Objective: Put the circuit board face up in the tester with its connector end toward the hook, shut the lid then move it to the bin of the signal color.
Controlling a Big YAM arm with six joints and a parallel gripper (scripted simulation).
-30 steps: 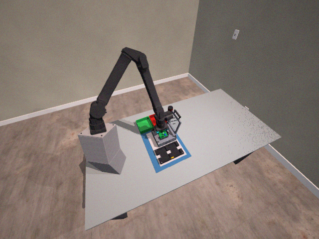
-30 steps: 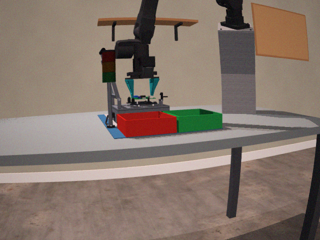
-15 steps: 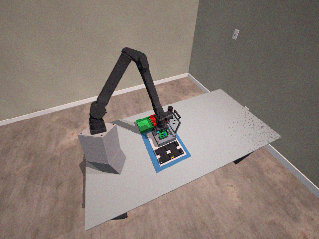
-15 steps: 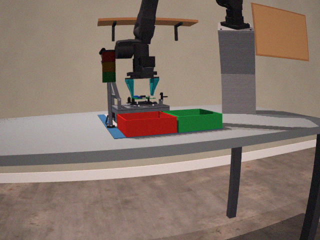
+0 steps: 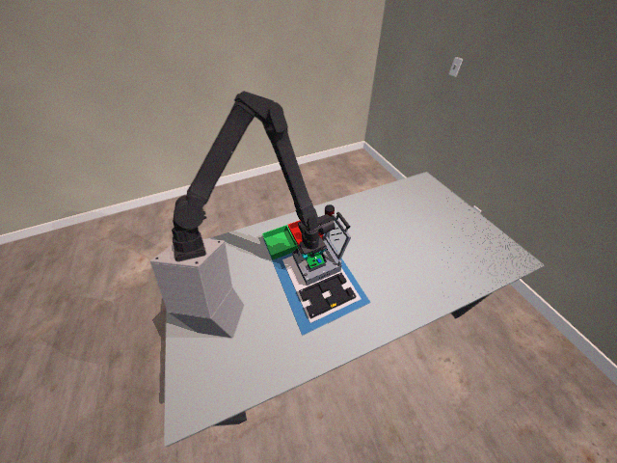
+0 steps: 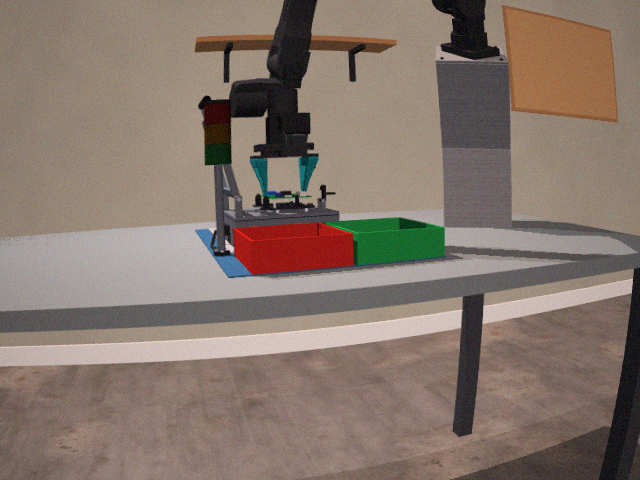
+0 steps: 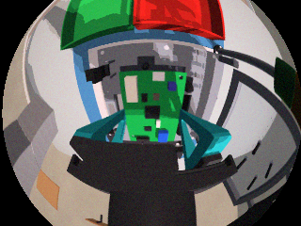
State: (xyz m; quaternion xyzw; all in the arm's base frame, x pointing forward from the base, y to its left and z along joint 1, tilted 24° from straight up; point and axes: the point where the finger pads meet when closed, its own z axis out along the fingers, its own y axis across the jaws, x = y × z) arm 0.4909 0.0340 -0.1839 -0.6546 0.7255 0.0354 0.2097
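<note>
Right now my hand is right at the green circuit board. Round my hand: tester lid (12 cm ahead, 9 cm above, 1 cm to the right); then tester plate (2 cm below, 1 cm to the left, 1 cm ahead); then latch hook (6 cm to the left, 6 cm behind).
</note>
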